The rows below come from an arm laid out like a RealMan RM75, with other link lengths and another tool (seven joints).
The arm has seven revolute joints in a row. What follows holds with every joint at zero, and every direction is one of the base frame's.
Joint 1 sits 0.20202 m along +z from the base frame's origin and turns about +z.
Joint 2 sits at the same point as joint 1 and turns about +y.
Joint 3 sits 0.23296 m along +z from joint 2 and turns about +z.
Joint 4 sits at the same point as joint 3 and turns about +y.
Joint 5 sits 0.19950 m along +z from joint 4 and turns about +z.
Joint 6 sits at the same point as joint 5 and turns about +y.
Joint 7 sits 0.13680 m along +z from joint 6 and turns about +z.
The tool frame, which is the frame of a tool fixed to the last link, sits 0.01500 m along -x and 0.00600 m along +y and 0.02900 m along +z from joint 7; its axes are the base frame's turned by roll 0.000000, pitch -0.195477 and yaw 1.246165 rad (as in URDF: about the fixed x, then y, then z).
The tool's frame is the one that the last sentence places.
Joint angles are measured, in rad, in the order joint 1, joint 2, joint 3, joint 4, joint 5, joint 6, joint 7. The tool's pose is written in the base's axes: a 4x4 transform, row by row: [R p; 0 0 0 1], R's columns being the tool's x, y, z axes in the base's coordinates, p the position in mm. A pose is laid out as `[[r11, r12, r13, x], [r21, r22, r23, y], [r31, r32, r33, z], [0, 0, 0, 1]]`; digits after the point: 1 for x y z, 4 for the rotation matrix.
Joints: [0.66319 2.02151 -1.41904 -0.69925 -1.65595 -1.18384 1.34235]
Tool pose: [[0.1669, -0.9399, -0.2979, 144.0], [-0.8817, -0.2775, 0.3816, 347.3], [-0.4414, 0.1990, -0.8750, -102.0], [0, 0, 0, 1]]
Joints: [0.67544 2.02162 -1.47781 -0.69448 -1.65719 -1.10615 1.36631]
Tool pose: [[0.1791, -0.9514, -0.2507, 145.7], [-0.8735, -0.2710, 0.4044, 352.2], [-0.4527, 0.1466, -0.8795, -111.1], [0, 0, 0, 1]]
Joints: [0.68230 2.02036 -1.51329 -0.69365 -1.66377 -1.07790 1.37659]
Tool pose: [[0.1991, -0.9537, -0.2255, 146.8], [-0.8726, -0.2772, 0.4021, 352.2], [-0.4460, 0.1167, -0.8874, -116.3], [0, 0, 0, 1]]
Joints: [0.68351 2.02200 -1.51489 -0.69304 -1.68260 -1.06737 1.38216]
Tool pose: [[0.2068, -0.9559, -0.2087, 149.2], [-0.8710, -0.2770, 0.4057, 352.9], [-0.4456, 0.0979, -0.8899, -117.8], [0, 0, 0, 1]]
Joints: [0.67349 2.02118 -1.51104 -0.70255 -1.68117 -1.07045 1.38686]
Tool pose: [[0.1973, -0.9572, -0.2117, 150.1], [-0.8711, -0.2702, 0.4102, 352.4], [-0.4498, 0.1035, -0.8871, -116.1], [0, 0, 0, 1]]
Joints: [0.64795 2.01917 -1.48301 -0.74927 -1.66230 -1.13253 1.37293]
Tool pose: [[0.1980, -0.9427, -0.2684, 142.5], [-0.8719, -0.2945, 0.3912, 347.1], [-0.4478, 0.1566, -0.8803, -106.9], [0, 0, 0, 1]]
